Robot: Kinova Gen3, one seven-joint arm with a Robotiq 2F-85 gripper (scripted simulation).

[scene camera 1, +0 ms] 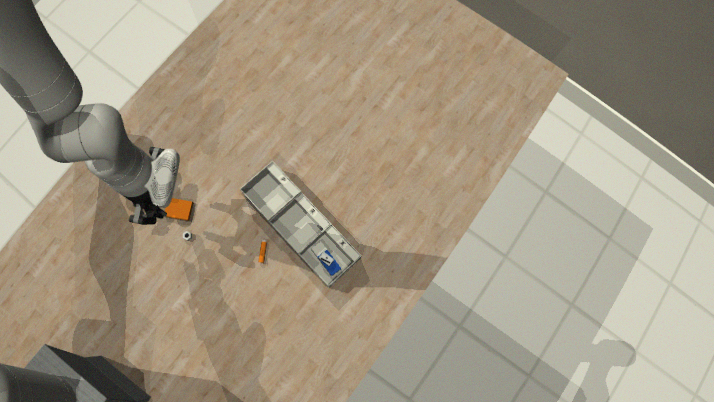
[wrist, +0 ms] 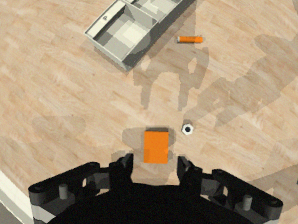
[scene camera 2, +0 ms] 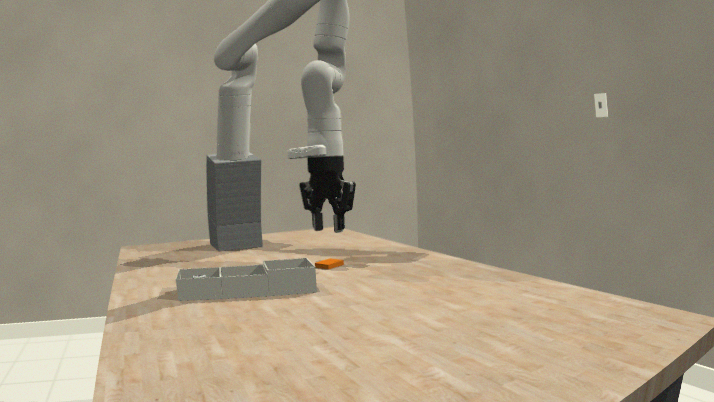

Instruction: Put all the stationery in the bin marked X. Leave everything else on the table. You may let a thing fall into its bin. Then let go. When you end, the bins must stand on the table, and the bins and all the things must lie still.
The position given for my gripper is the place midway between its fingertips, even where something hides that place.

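Note:
A flat orange block [wrist: 155, 142] is there for me to see. My own gripper [wrist: 155, 163] is visible too, and I also find the gripper [scene camera 1: 166, 199] and, from another view, the same gripper [scene camera 2: 328, 231].

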